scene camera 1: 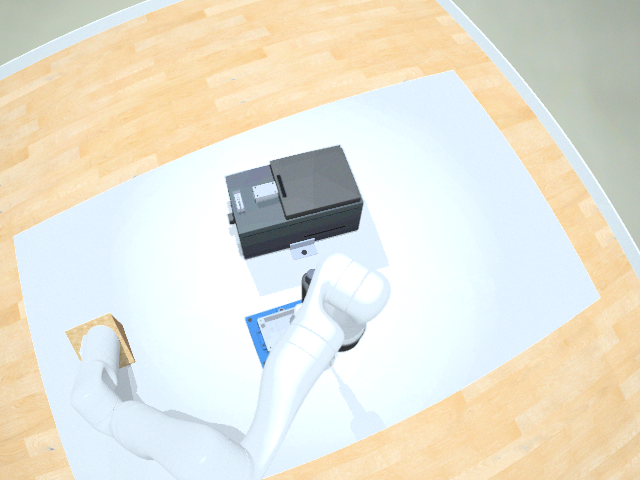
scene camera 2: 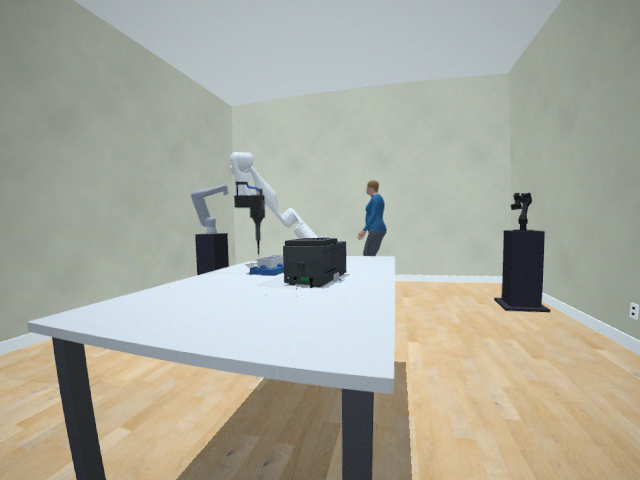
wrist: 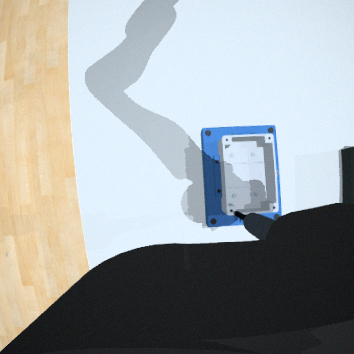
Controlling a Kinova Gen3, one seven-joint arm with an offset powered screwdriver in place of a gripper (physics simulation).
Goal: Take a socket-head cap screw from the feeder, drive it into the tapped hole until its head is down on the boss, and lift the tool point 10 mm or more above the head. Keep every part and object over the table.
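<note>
The powered screwdriver [scene camera 2: 258,252] [wrist: 237,214] points down, its tip at the near-left corner boss of the light grey housing [scene camera 2: 269,261] [wrist: 223,175] in the wrist view. In scene camera 2 the tip shows a little above the housing. Whether a screw sits on the tip is too small to tell. The open-topped housing lies on a blue plate [scene camera 1: 254,335] [scene camera 2: 266,270] [wrist: 211,175]. The dark screw feeder [scene camera 1: 320,180] [scene camera 2: 310,260] [wrist: 347,175] stands beside the plate. The arm hides the tip and part of the housing in scene camera 1.
A small bracket [scene camera 1: 303,250] is at the feeder's side. A wooden block [scene camera 1: 76,333] shows under part of the arm. Small dark specks show on the white table [scene camera 2: 206,320] near the feeder. A person [scene camera 2: 375,214] and two pedestals [scene camera 2: 211,253] [scene camera 2: 523,268] with arms stand beyond the table.
</note>
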